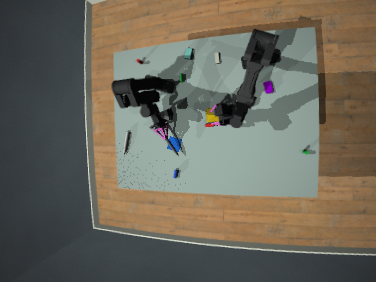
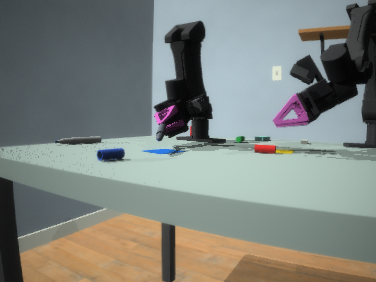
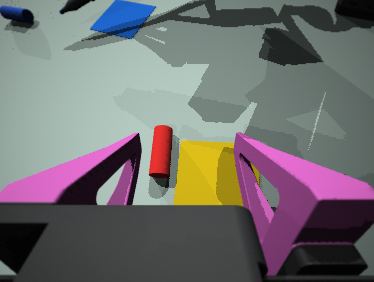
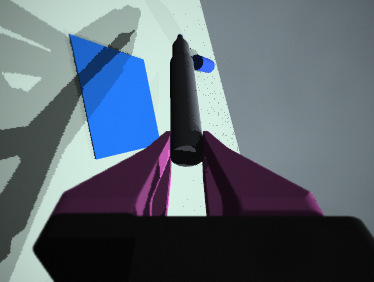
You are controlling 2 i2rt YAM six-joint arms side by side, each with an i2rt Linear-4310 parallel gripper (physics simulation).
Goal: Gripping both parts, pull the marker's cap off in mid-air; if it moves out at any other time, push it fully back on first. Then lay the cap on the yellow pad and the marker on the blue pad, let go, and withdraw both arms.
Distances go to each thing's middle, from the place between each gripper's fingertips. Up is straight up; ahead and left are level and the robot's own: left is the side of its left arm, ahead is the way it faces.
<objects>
My left hand is 6 cm above the red cap (image 3: 160, 160), 3 cm short of it and 2 cm to the left of it. Round my left hand: dark grey marker (image 4: 187, 150) 25 cm to the right, 11 cm ahead, 2 cm below; then yellow pad (image 3: 206, 175) 7 cm below, 2 cm behind, 1 cm to the left; then blue pad (image 4: 114, 85) 25 cm to the right, 10 cm ahead, 7 cm below.
The dark grey marker is 50 mm ahead of my right hand, 20 mm to the left of it and 10 mm below it. The rest, counted from my right hand: red cap (250 mm to the left, 50 mm below, 30 mm behind); then yellow pad (280 mm to the left, 80 mm behind, 60 mm below); then blue pad (60 mm below, 40 mm ahead, 20 mm to the left).
</objects>
